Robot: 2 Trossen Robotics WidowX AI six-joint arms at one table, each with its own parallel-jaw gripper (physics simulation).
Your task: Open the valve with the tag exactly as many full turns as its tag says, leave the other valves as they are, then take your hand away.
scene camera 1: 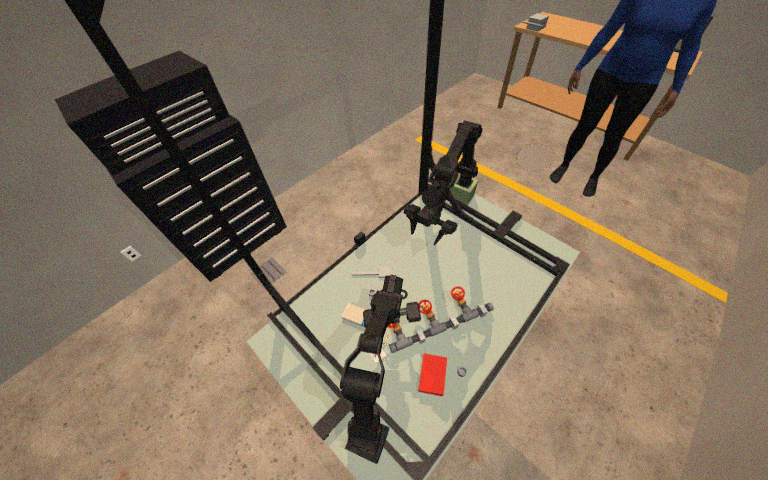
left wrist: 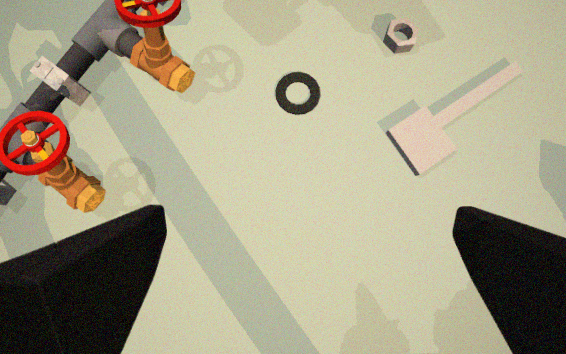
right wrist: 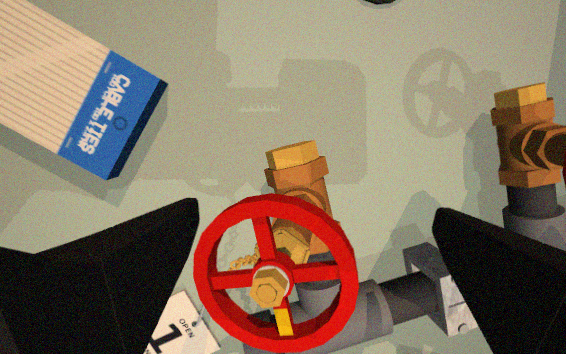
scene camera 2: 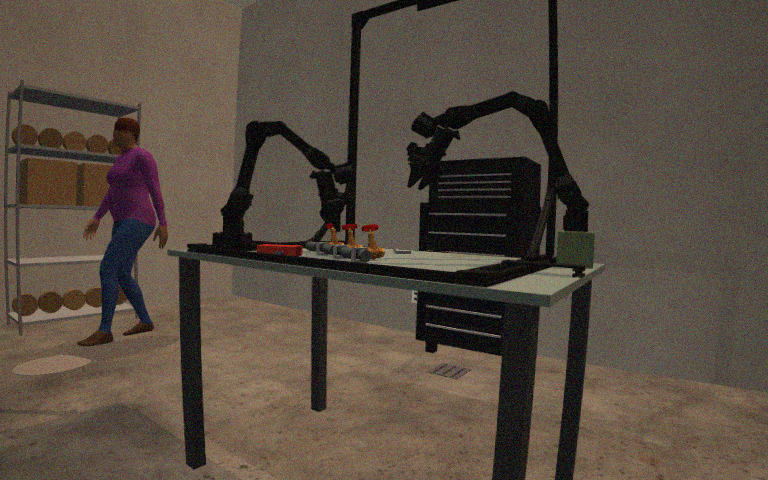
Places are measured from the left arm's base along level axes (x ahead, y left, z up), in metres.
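Pixels of known places: left gripper, fingertip midpoint: (scene camera 1: pixel 423 239) (left wrist: pixel 312 220) (scene camera 2: pixel 414 188); right gripper, fingertip midpoint: (scene camera 2: pixel 336 232); left arm's base, link origin: (scene camera 1: pixel 464 182) (scene camera 2: pixel 576 231); right arm's base, link origin: (scene camera 1: pixel 367 437) (scene camera 2: pixel 232 233).
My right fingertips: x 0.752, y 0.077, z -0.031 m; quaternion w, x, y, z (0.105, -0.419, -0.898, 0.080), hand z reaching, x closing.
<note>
Ahead of a thing's pixels: the offset from my right fingertips to its top centre. "*": to the spot under its first point.
The tagged valve @(* 0.022 m ahead, 0.007 m right, 0.032 m up) (right wrist: pixel 267 290) (scene camera 2: pixel 330 226) has a red handwheel; its yellow-marked spoke points down in the right wrist view. Its tag @(0.120 m ahead, 0.004 m left, 0.063 m down) (right wrist: pixel 183 322), partly hidden by a finger, reads OPEN and 1. The middle valve @(* 0.088 m back, 0.074 m left, 0.032 m up) (scene camera 1: pixel 425 306) (scene camera 2: pixel 350 227) (left wrist: pixel 155 52) (right wrist: pixel 525 142) and the end valve @(* 0.194 m back, 0.147 m left, 0.031 m up) (scene camera 1: pixel 457 293) (scene camera 2: pixel 369 228) (left wrist: pixel 31 139) stand on the same pipe. My right gripper (right wrist: pixel 316 214) (scene camera 2: pixel 331 219) is open above the tagged valve, whose wheel shows between the fingers, nearer the picture's left finger. My left gripper (scene camera 1: pixel 424 237) (scene camera 2: pixel 415 185) (left wrist: pixel 312 220) is open and empty, high over the table.
A cable-ties box @(0.042 m ahead, 0.139 m right, 0.054 m down) (right wrist: pixel 112 115) (scene camera 1: pixel 353 314) lies near the tagged valve. A black ring @(0.128 m back, 0.046 m right, 0.067 m down) (left wrist: pixel 281 93), a nut @(0.068 m back, 0.149 m right, 0.053 m down) (left wrist: pixel 392 41) and a flat handled piece @(0.144 m back, 0.210 m right, 0.058 m down) (left wrist: pixel 422 140) lie beyond the valves. A red box @(0.078 m ahead, 0.203 m left, 0.039 m down) (scene camera 1: pixel 433 374) and a small ring @(0.017 m ahead, 0.282 m left, 0.049 m down) (scene camera 1: pixel 458 371) lie on the pipe's other side.
</note>
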